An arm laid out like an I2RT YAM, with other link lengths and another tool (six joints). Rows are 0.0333 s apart.
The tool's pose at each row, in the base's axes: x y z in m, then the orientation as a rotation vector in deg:
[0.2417 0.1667 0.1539 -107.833 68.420 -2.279]
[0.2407 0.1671 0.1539 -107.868 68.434 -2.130]
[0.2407 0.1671 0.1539 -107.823 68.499 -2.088]
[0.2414 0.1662 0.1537 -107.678 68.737 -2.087]
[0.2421 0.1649 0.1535 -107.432 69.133 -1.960]
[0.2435 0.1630 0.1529 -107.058 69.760 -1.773]
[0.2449 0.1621 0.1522 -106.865 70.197 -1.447]
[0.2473 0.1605 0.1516 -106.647 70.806 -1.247]
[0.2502 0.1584 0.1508 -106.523 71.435 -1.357]
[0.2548 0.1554 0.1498 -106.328 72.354 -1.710]
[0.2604 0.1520 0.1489 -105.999 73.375 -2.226]
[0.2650 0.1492 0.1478 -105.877 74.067 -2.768]
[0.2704 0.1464 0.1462 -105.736 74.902 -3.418]
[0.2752 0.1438 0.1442 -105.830 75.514 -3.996]
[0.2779 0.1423 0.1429 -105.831 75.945 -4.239]
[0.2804 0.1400 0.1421 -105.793 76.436 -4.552]
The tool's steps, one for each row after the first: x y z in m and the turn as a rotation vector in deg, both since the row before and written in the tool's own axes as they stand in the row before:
[-0.0008 0.0007 -0.0002 -0.089 -0.075 0.047]
[0.0000 0.0000 0.0000 0.001 -0.003 0.072]
[0.0011 -0.0002 -0.0002 0.045 0.087 0.202]
[0.0014 -0.0002 -0.0004 0.031 0.067 0.382]
[0.0024 -0.0003 -0.0002 0.039 0.121 0.594]
[0.0017 -0.0004 0.0005 -0.105 -0.015 0.456]
[0.0027 -0.0011 0.0004 -0.089 0.150 0.524]
[0.0034 -0.0013 0.0004 -0.050 0.377 0.388]
[0.0050 -0.0024 0.0008 0.011 0.664 0.504]
[0.0057 -0.0032 0.0010 0.145 0.782 0.562]
[0.0048 -0.0024 0.0011 0.092 0.676 0.271]
[0.0054 -0.0027 0.0018 0.100 0.817 0.325]
[0.0050 -0.0021 0.0020 -0.043 0.718 0.117]
[0.0029 -0.0011 0.0013 -0.048 0.388 0.166]
[0.0033 -0.0012 0.0004 -0.011 0.452 0.194]

